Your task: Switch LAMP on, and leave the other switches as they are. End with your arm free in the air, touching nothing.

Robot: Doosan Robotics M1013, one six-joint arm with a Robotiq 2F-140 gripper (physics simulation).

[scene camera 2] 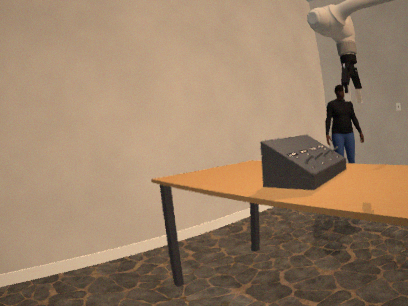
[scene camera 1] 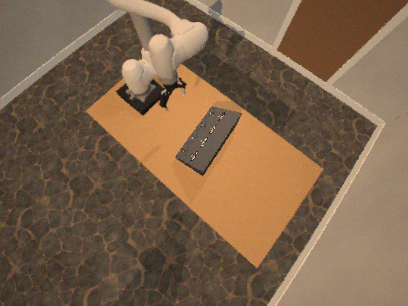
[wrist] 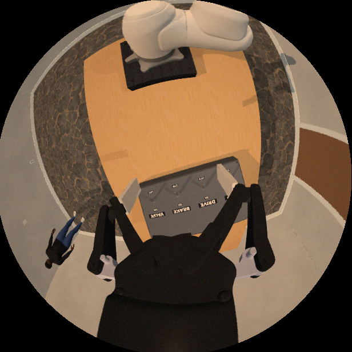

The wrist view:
my gripper: 176,177
grey switch panel: 194,208
